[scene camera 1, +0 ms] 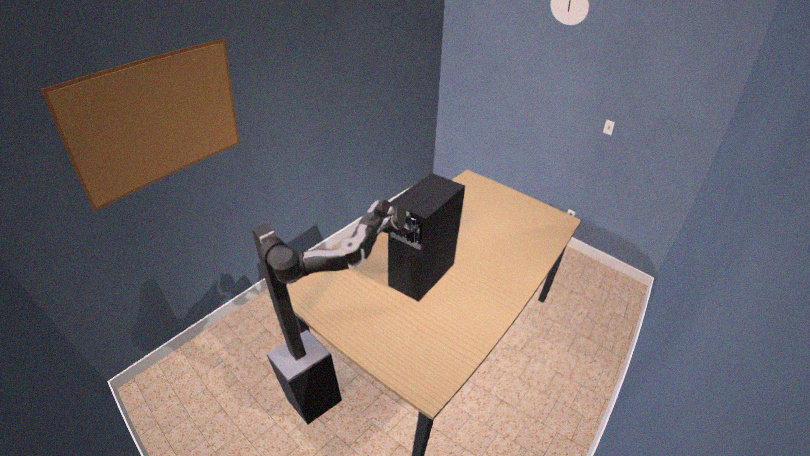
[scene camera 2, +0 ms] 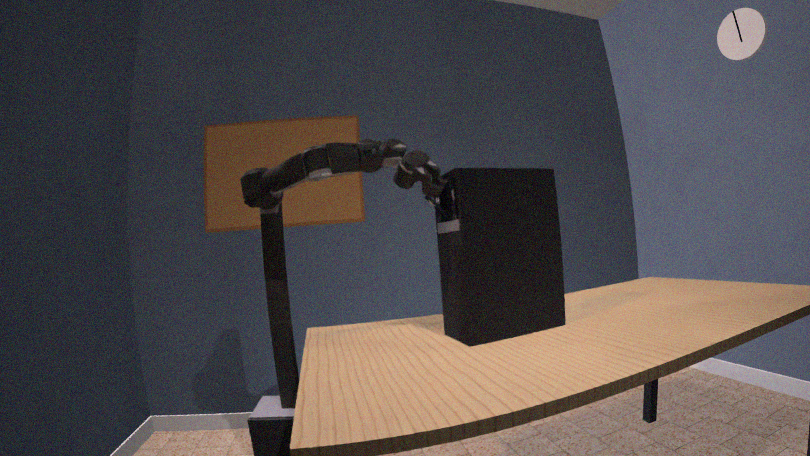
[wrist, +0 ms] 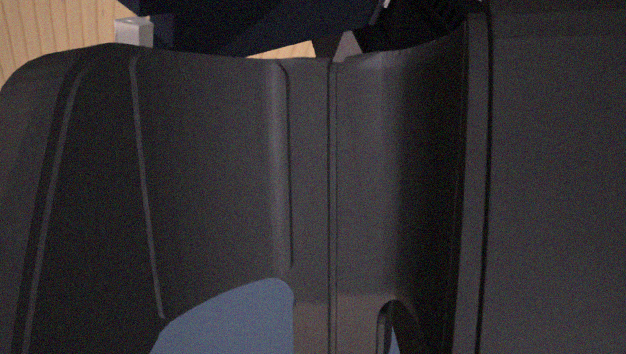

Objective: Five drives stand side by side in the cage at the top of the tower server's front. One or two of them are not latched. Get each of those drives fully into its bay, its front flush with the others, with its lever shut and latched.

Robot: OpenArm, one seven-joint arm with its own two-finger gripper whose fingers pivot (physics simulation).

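The black tower server (scene camera 1: pixel 435 243) (scene camera 2: pixel 510 254) stands upright on the table. The drive cage is at the top of its front, above a light grey strip (scene camera 1: pixel 405 241) (scene camera 2: pixel 448 226). Some upright drives (scene camera 1: pixel 416 229) show in scene camera 1; the arm hides the others. My gripper (scene camera 1: pixel 406 228) (scene camera 2: pixel 436 195) (wrist: pixel 354 218) is shut and empty, with its fingertips at the cage front. In the wrist view, a dark blue bar with a light grey end block (wrist: pixel 133 31) juts out beyond the fingers; it looks like an open drive lever. Whether the fingers touch it, and which drives are flush, I cannot tell.
The wooden table (scene camera 1: pixel 362 317) (scene camera 2: pixel 385 385) extends around the server. The arm reaches in from its post (scene camera 1: pixel 286 317) (scene camera 2: pixel 277 283) at the table's near left end. A cork board (scene camera 1: pixel 147 118) (scene camera 2: pixel 317 198) hangs on the wall behind.
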